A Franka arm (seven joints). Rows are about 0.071 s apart.
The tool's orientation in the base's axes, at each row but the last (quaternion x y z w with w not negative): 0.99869 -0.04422 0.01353 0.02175; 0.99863 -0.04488 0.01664 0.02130; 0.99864 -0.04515 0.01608 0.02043; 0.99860 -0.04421 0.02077 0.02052; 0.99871 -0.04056 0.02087 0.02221; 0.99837 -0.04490 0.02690 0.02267
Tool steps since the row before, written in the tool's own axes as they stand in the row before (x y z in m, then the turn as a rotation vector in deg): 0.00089 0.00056 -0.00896 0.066 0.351 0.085; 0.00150 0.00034 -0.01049 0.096 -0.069 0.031; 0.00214 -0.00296 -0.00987 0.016 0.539 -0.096; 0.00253 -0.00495 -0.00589 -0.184 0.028 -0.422; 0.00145 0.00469 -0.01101 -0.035 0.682 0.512; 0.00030 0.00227 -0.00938 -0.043 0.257 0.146
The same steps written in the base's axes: 0.00061 -0.00024 0.00900 0.037 -0.359 -0.068; 0.00113 -0.00001 0.01054 0.103 0.059 -0.030; 0.00210 0.00317 0.00981 -0.036 -0.534 0.118; 0.00273 0.00496 0.00580 -0.202 0.006 0.414; 0.00062 -0.00428 0.01125 -0.070 -0.700 -0.483; -0.00039 -0.00184 0.00947 -0.059 -0.259 -0.137
